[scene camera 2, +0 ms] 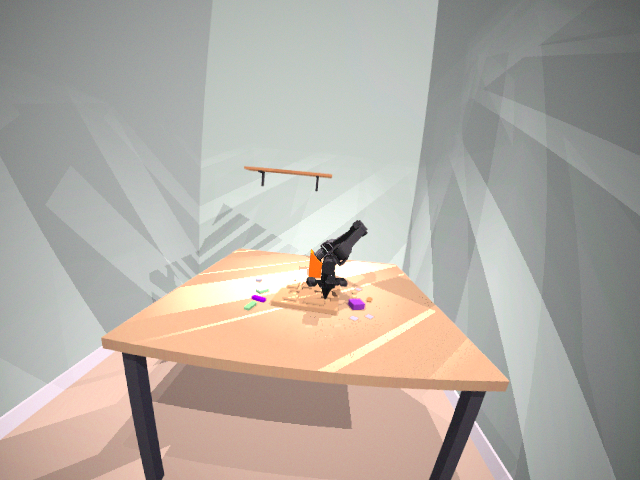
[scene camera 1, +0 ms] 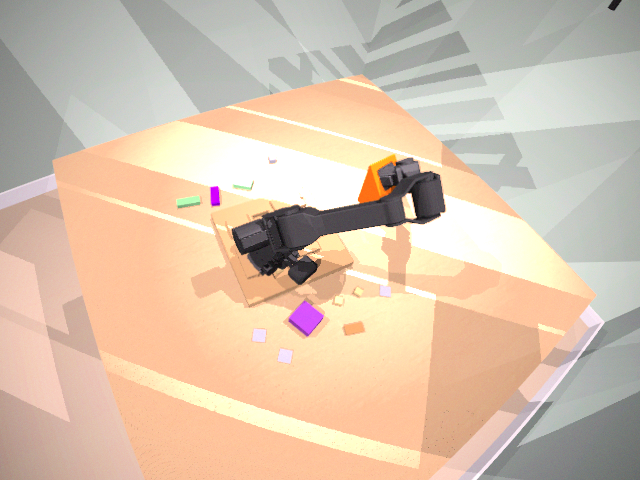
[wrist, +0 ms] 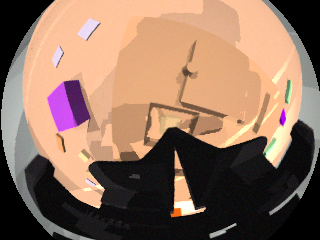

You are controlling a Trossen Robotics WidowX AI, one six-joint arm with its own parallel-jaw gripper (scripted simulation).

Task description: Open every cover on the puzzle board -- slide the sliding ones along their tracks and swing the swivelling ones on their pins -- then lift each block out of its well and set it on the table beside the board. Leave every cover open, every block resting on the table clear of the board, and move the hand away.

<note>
In view: the gripper [scene camera 1: 279, 266] and a tan puzzle board [scene camera 1: 332, 257].
The gripper also shows in the wrist view [wrist: 172, 131]. The tan puzzle board also shows in scene camera 2 [scene camera 2: 331, 306] and in the wrist view [wrist: 148, 77].
</note>
